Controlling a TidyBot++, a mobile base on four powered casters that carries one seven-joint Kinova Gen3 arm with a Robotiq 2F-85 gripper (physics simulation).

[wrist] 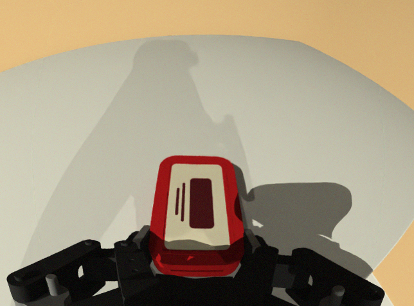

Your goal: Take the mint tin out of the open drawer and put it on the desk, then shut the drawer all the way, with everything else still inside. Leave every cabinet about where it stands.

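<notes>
The mint tin [201,202] is red with a cream label and dark red print. It shows in the lower middle of the wrist view, label facing the camera. My gripper [196,240] is shut on the tin, one finger on each side of its near end. The light grey desk top [295,130] lies beneath the tin. A narrow shadow runs close along the tin's right side; whether the tin touches the desk I cannot tell. The drawer does not show in this view.
The desk's far edge curves across the top of the view, with tan floor [365,30] beyond it. The desk edge also shows at the lower right. Shadows of the arm and gripper fall on the desk, ahead of the tin and to its right.
</notes>
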